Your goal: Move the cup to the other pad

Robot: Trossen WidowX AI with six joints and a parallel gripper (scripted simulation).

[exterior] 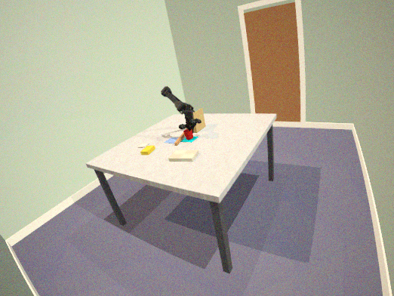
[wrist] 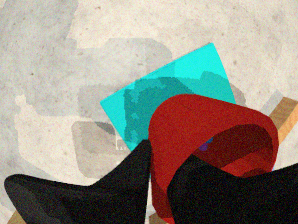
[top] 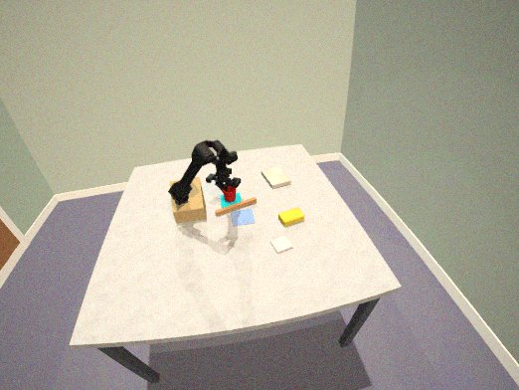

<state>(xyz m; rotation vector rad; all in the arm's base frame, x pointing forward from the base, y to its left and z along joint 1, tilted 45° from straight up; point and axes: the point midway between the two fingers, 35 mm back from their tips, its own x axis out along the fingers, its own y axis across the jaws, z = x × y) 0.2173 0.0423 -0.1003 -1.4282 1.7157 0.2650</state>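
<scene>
Right now the red cup is 30 mm ahead of my gripper tip and 20 mm to the right of it. Round my gripper tip: light blue pad (170 mm to the right, 80 mm ahead, 50 mm below); cyan pad (50 mm below, 30 mm ahead, 20 mm to the right); thin wooden bar (90 mm to the right, 50 mm ahead, 40 mm below).
</scene>
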